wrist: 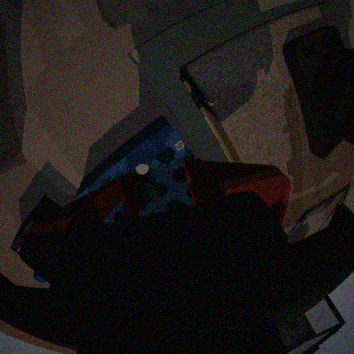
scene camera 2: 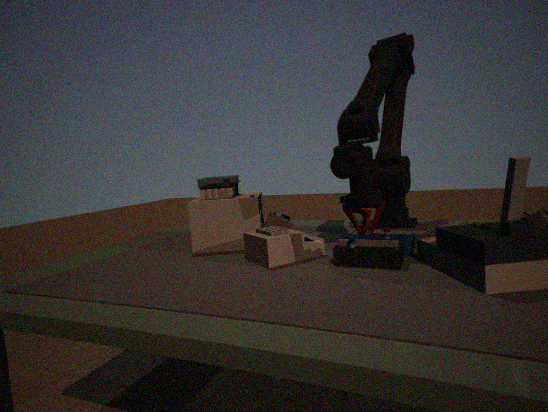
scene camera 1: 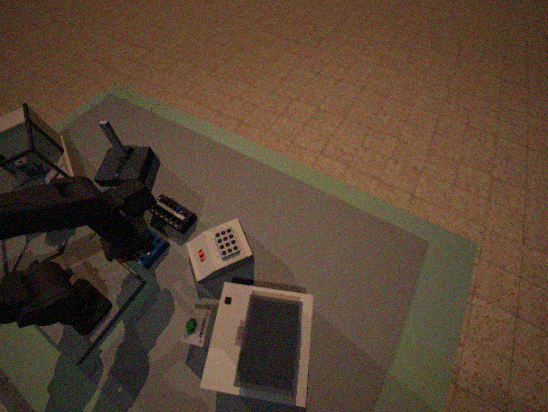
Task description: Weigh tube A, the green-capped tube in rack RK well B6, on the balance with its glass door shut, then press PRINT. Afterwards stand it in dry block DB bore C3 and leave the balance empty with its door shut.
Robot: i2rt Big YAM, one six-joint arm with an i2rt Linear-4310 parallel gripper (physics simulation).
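Seen in the pictures: gripper, between the fingertips: [wrist: 158,173] [scene camera 2: 366,233] [scene camera 1: 143,253]; arm's base, origin of its link: [wrist: 323,89] [scene camera 2: 392,225] [scene camera 1: 85,305].
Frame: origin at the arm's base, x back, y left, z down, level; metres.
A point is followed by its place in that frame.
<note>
The blue rack RK [scene camera 1: 159,246] {x -0.217, y -0.054, z -0.010 m} [scene camera 2: 409,243] {x -0.238, y 0.068, z -0.008 m} [wrist: 117,172] {x -0.199, y -0.051, z -0.011 m} stands under my gripper [scene camera 1: 127,259] [scene camera 2: 366,231] {x -0.178, y -0.034, z -0.014 m} [wrist: 158,173] {x -0.178, y -0.034, z -0.014 m}. My gripper points down with its red fingers part open and nothing held between them. In the wrist view a dark green cap [wrist: 145,192] {x -0.186, y -0.040, z -0.035 m} shows between the fingertips, low over the rack, beside a white cap [wrist: 142,169] {x -0.184, y -0.044, z -0.017 m}. The wells' labels are not readable. The beige dry block [scene camera 1: 220,250] {x -0.293, y -0.218, z -0.051 m} [scene camera 2: 282,248] {x -0.358, y -0.175, z -0.016 m}, with dark bores and a red display, stands near the rack. A glass-walled case [scene camera 1: 30,127] {x -0.256, y 0.406, z -0.189 m}, apparently the balance, shows at the far left; its door state and PRINT button are unclear.
A black rack [scene camera 1: 172,215] {x -0.304, y -0.021, z -0.016 m} [scene camera 2: 370,254] {x -0.341, y 0.007, z -0.007 m} stands close to the blue rack. A dark block [scene camera 1: 127,167] {x -0.340, y 0.187, z -0.061 m} [scene camera 2: 460,250] {x -0.388, y 0.162, z -0.034 m} carries an upright post. A large pale box [scene camera 1: 220,350] {x -0.137, y -0.361, z -0.115 m} [scene camera 2: 222,225] {x -0.277, y -0.380, z -0.049 m} stands past the dry block, beside a small unit with a green knob [scene camera 1: 191,325] {x -0.128, y -0.270, z -0.052 m}. Dark-edged panels lie near the arm.
</note>
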